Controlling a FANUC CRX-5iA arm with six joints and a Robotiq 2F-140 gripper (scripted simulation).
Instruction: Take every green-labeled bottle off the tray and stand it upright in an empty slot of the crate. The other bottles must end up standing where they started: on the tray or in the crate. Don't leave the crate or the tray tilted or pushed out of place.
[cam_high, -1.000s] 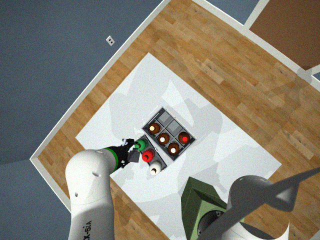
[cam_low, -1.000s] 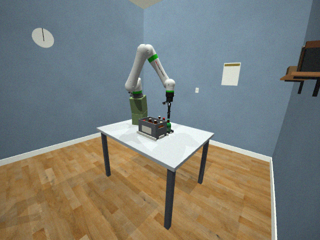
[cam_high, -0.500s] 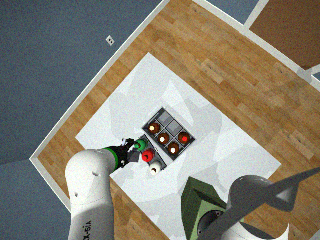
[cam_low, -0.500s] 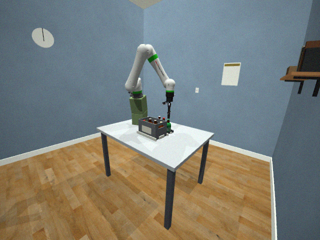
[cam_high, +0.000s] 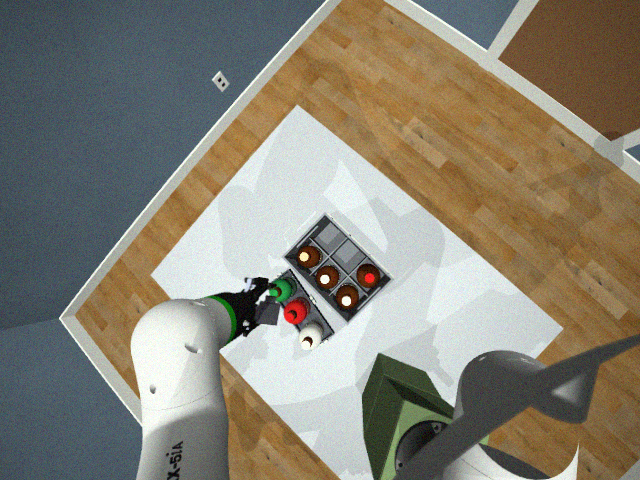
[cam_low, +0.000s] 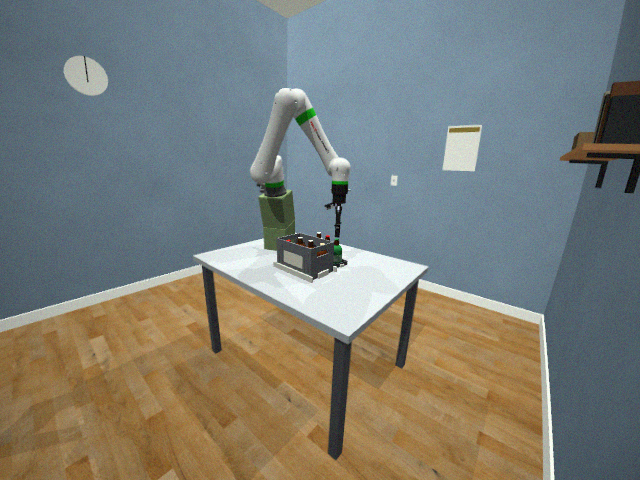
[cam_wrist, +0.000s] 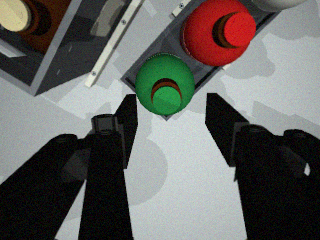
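The green-labeled bottle lies 130 mm below my hand. From my hand the other things lie so: white bottle: 180 mm behind, 20 mm to the left, 130 mm below; red-labeled bottle: 80 mm behind, 10 mm to the left, 130 mm below; dark tray: 90 mm behind, 10 mm to the left, 200 mm below.
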